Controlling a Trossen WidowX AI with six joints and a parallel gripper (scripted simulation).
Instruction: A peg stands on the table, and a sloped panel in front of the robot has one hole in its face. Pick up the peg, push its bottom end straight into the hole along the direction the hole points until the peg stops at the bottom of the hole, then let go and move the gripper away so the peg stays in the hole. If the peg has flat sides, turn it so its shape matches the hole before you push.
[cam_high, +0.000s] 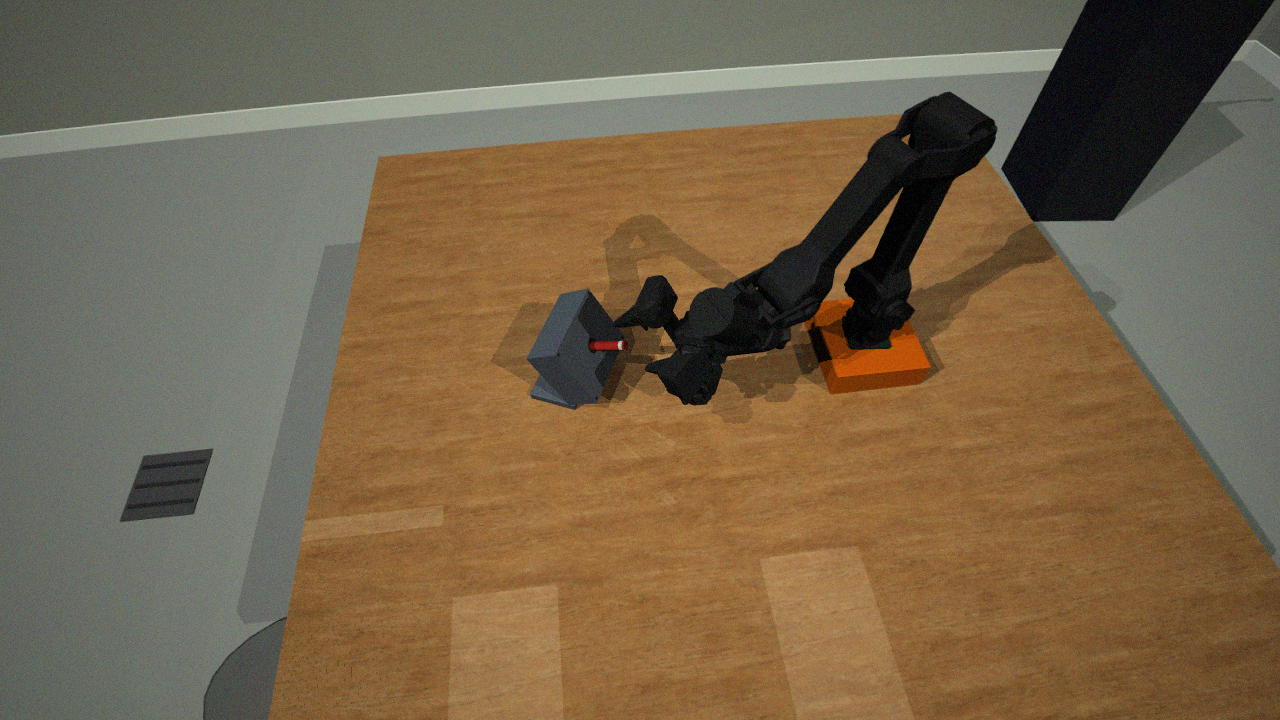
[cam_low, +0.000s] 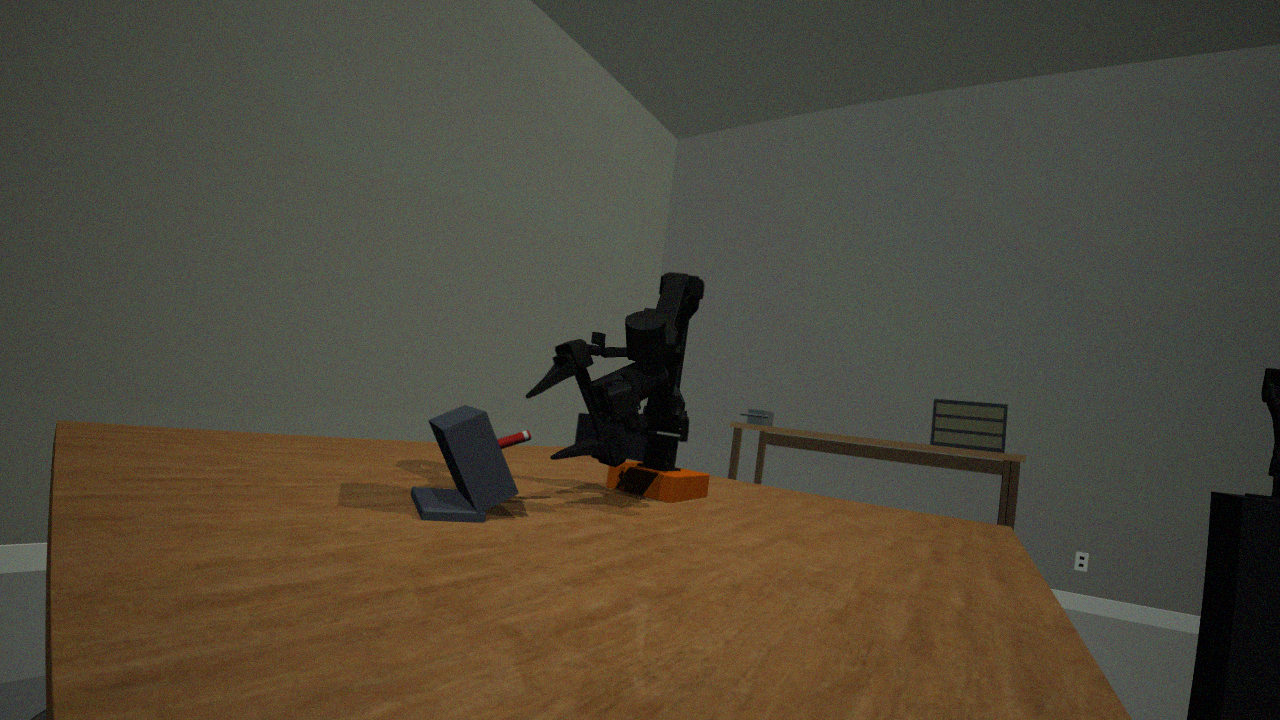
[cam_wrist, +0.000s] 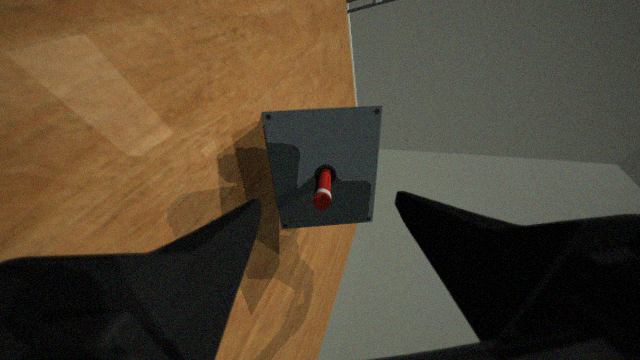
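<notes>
Now: gripper tip 30 mm short of the red peg, 20 mm to the left of it and 20 mm above it. Also, from my gripper tip: sloped panel (80 mm ahead, 40 mm to the right, 50 mm below); panel foot (100 mm ahead, 40 mm to the right, 110 mm below).
</notes>
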